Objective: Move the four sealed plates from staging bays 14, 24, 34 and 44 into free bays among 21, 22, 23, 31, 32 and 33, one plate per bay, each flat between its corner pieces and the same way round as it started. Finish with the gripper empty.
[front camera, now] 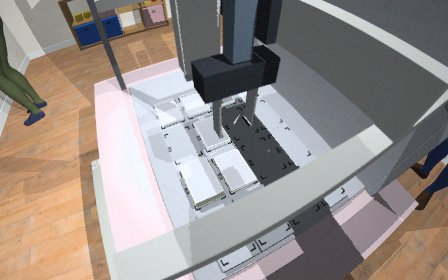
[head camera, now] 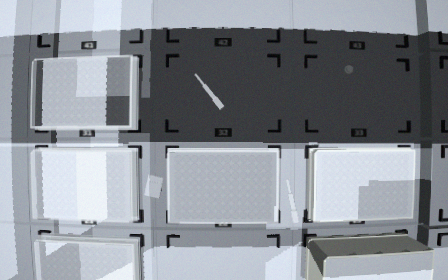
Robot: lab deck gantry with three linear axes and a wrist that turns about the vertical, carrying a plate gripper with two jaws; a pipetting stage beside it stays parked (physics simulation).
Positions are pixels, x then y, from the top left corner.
Labels:
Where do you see a bay 23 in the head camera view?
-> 300,162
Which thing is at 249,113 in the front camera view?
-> The gripper.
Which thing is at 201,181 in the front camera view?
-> A tall pale box.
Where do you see a bay 31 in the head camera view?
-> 145,73

